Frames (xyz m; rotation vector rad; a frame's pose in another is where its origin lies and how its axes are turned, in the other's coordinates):
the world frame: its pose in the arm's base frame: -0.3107 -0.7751 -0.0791 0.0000 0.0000 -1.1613
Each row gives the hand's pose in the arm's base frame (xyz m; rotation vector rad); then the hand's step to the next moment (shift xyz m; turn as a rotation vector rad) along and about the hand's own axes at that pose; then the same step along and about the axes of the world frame.
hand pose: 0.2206 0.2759 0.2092 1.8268 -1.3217 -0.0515
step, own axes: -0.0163 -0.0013 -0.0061 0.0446 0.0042 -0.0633
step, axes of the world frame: -0.0166 0.0037 -0.0039 0.0163 0.0442 0.0616
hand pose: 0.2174 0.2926 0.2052 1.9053 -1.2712 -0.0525
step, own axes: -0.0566 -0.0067 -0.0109 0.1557 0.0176 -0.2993
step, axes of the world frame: -0.0547 0.0044 -0.0190 0.0269 0.2032 0.2685
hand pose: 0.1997 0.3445 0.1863 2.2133 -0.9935 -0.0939
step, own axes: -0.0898 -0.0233 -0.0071 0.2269 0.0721 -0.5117
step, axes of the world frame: -0.0880 -0.0121 -0.0277 0.0177 0.3008 0.4772
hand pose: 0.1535 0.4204 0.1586 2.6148 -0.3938 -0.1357
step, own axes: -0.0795 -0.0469 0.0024 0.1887 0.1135 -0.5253
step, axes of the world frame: -0.0826 -0.0343 -0.0228 0.0156 0.2531 0.5100
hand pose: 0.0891 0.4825 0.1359 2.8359 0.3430 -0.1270
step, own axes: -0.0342 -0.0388 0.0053 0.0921 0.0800 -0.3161
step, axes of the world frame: -0.0419 -0.0286 -0.0113 0.0166 0.1296 0.3126
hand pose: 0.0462 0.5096 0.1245 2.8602 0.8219 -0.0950
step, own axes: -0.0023 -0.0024 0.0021 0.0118 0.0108 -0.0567
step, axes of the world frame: -0.0017 -0.0028 -0.0022 0.0002 0.0181 0.0561
